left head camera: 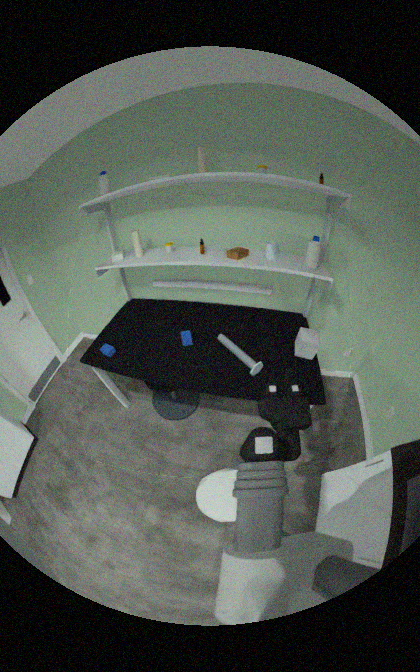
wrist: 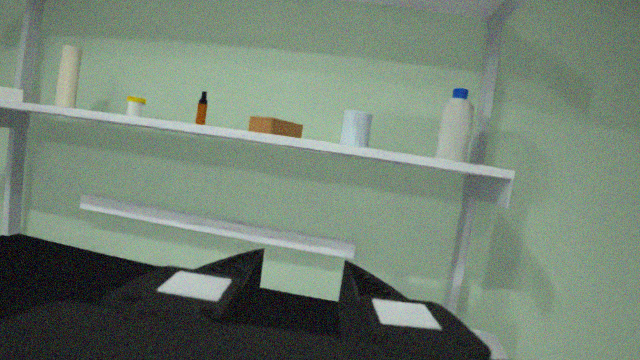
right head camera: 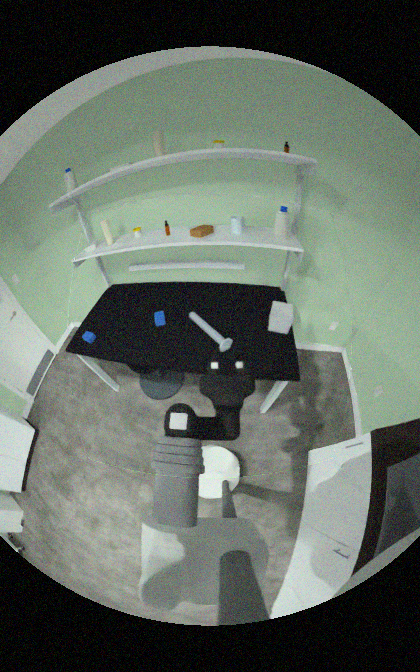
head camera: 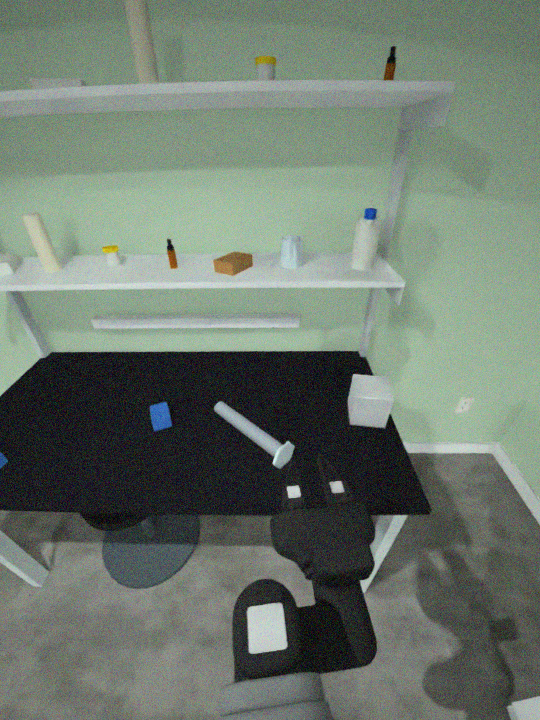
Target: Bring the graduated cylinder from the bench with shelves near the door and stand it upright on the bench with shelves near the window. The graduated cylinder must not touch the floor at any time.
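Frame: origin at the robot's base, x left, y back, z up, level; metres.
Where they show: gripper, fingertip midpoint: [wrist: 301,278] [head camera: 305,458].
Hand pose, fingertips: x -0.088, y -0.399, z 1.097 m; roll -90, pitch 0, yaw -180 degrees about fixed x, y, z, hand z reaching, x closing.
Observation:
Each offset is from my fingertips to the top centre of the thing. "pt": to the spot under its first point. Level surfaces: height alone.
The graduated cylinder [head camera: 249,429] [left head camera: 239,351] [right head camera: 207,328], a pale grey-blue tube with a wide flat base, lies on its side on the black bench top {dz -0.362 m} [head camera: 104,476] [left head camera: 150,320] [right head camera: 120,310]. Its base end points toward the front right. My gripper [head camera: 306,459] [left head camera: 282,375] [right head camera: 226,353] [wrist: 301,278] is open, with nothing between its fingers. In the head view its fingertips appear close beside the cylinder's base, over the bench's front right part. Their height above the bench is hard to tell. The cylinder does not show in the wrist view.
A white box {dx -0.329, dy -0.416, dz -0.232 m} [head camera: 369,401] [left head camera: 306,343] [right head camera: 281,317] stands on the bench's right side. A blue block {dx +0.400, dy -0.471, dz -0.322 m} [head camera: 160,416] lies left of the cylinder. The lower shelf [head camera: 191,279] [wrist: 300,142] bears bottles and a brown box {pt dx +0.104, dy -0.630, dz +0.135 m} [head camera: 233,262]. A stool [head camera: 151,549] stands beneath the bench.

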